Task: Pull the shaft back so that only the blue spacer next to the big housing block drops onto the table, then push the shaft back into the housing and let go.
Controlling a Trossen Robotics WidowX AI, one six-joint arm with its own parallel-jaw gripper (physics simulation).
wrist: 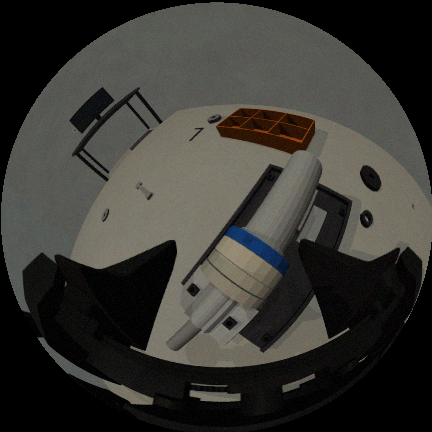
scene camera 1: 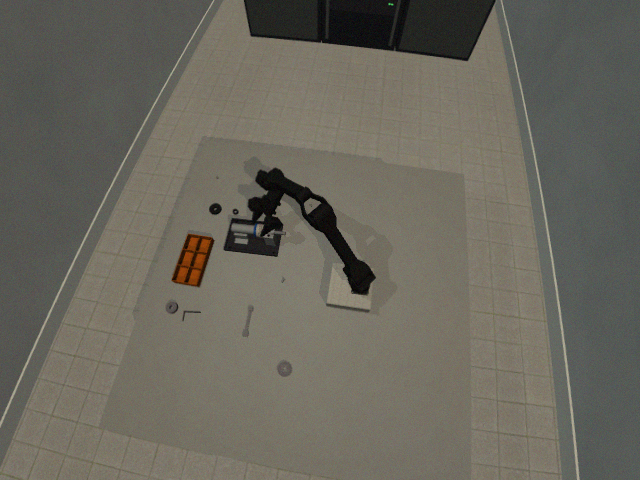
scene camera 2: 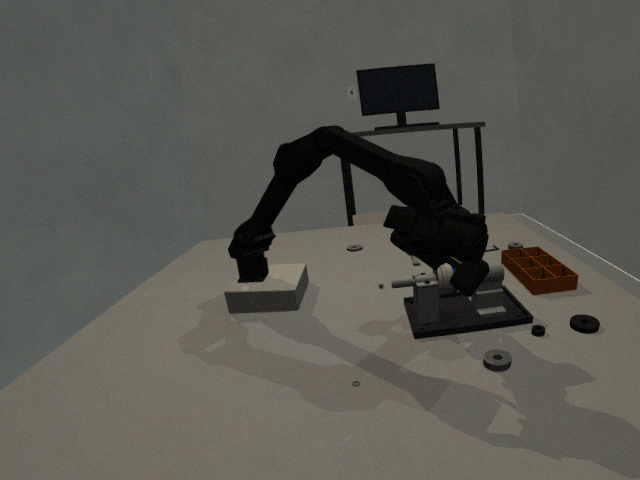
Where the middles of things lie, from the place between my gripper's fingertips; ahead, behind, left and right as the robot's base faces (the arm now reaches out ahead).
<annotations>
The blue spacer [wrist: 260, 248] is 20 mm below my hand, 10 mm to the right of it and 10 mm ahead of it. Round my hand: orange compartment tray [scene camera 2: 538, 271] 250 mm ahead, 140 mm to the left, 80 mm below.
</annotations>
